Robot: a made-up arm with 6 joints.
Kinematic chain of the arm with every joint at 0, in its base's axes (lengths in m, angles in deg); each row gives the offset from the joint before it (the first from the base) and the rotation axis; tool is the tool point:
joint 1: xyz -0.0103 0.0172 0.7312 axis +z
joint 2: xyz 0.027 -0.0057 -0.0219 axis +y
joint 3: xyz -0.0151 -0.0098 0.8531 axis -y
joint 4: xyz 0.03 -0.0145 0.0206 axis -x
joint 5: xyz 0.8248 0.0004 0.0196 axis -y
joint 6: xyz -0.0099 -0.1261 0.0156 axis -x
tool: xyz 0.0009 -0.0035 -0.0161
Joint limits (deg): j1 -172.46..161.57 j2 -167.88..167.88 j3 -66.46..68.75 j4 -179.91..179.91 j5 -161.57..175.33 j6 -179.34..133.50
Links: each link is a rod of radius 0.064 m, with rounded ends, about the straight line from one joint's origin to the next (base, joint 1, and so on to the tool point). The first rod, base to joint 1, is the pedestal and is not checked.
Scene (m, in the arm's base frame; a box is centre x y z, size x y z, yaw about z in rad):
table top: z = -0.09
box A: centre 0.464 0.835 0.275 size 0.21 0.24 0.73 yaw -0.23
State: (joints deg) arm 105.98 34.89 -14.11 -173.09 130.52 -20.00
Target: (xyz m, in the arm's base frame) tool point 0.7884 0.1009 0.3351
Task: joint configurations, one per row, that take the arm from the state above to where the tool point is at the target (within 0.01 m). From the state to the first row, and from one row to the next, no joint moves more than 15 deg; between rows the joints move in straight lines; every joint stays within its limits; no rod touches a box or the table.
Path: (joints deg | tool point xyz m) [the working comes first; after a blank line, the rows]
Joints at the target: -0.14 56.41 -27.43 -165.34 130.96 -21.92
Straight joint move there: touches box A.

1: 93.12 31.85 -16.10 -171.89 130.54 -20.29 | -0.1567 1.0446 0.7958
2: 80.27 28.80 -18.10 -170.69 130.56 -20.58 | 0.0711 1.0220 0.8269
3: 67.41 25.76 -20.09 -169.49 130.58 -20.86 | 0.2816 0.9500 0.8559
4: 54.55 22.71 -22.09 -168.29 130.59 -21.15 | 0.4640 0.8350 0.8830
5: 40.88 31.14 -23.42 -167.55 130.69 -21.34 | 0.6427 0.6980 0.7347
6: 27.21 39.56 -24.76 -166.81 130.78 -21.53 | 0.7625 0.5121 0.5917
7: 13.54 47.99 -26.10 -166.08 130.87 -21.72 | 0.8113 0.3037 0.4573
8: -0.14 56.41 -27.43 -165.34 130.96 -21.92 | 0.7884 0.1008 0.3351

